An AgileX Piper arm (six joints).
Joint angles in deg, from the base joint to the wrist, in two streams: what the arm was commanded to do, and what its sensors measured. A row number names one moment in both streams.
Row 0, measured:
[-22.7, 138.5, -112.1, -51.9, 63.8, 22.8]
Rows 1 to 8, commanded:
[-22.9, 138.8, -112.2, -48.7, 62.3, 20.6]
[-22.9, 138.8, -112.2, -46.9, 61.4, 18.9]
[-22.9, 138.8, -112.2, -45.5, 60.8, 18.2]
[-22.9, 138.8, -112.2, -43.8, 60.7, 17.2]
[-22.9, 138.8, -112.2, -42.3, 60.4, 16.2]
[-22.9, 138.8, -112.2, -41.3, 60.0, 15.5]
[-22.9, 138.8, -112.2, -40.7, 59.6, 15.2]
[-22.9, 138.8, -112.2, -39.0, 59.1, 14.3]
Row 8, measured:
[-22.7, 138.5, -112.1, -40.0, 59.8, 15.4]
